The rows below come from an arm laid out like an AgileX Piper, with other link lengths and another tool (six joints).
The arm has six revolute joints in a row. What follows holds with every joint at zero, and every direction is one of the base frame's. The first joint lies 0.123 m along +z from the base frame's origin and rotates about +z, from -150 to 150 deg. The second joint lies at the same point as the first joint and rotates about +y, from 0 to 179.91 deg. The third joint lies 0.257 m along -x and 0.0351 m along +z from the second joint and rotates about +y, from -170 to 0 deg. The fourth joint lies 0.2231 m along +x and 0.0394 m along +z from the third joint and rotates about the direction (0.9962, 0, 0.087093), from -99.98 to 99.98 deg. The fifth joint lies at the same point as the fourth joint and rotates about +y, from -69.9 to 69.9 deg. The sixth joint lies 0.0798 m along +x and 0.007 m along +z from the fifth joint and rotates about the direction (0.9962, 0, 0.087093), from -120 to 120 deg. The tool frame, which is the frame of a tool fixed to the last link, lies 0.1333 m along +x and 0.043 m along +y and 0.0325 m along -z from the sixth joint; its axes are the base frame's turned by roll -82.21, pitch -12.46 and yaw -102.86 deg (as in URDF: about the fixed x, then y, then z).
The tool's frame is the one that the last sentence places.
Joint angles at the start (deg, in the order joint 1, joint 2, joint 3, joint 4, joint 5, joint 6): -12.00 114.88 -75.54 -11.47 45.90 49.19
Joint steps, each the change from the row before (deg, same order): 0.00 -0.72 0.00 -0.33 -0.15 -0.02; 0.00 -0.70 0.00 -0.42 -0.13 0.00; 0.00 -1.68 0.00 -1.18 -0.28 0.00; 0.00 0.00 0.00 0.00 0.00 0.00; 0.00 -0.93 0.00 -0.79 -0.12 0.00; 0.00 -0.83 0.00 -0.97 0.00 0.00; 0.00 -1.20 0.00 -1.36 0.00 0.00; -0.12 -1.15 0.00 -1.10 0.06 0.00; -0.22 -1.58 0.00 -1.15 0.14 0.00; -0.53 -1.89 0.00 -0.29 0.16 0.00
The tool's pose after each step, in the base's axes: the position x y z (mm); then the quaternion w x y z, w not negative. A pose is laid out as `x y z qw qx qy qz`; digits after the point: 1 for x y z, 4 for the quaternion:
371.4 -48.4 21.0 0.0564 0.4065 -0.8980 0.1586
372.7 -49.8 25.5 0.0521 0.4072 -0.8968 0.1652
375.4 -53.5 36.3 0.0425 0.4093 -0.8930 0.1822
375.4 -53.5 36.3 0.0425 0.4093 -0.8930 0.1822
376.5 -55.9 42.3 0.0380 0.4109 -0.8904 0.1922
376.9 -58.7 47.5 0.0358 0.4132 -0.8871 0.2024
377.4 -62.6 55.1 0.0326 0.4162 -0.8824 0.2169
377.5 -66.6 62.4 0.0296 0.4171 -0.8790 0.2292
377.5 -71.5 72.6 0.0248 0.4162 -0.8756 0.2438
377.5 -76.1 85.1 0.0156 0.4091 -0.8761 0.2547

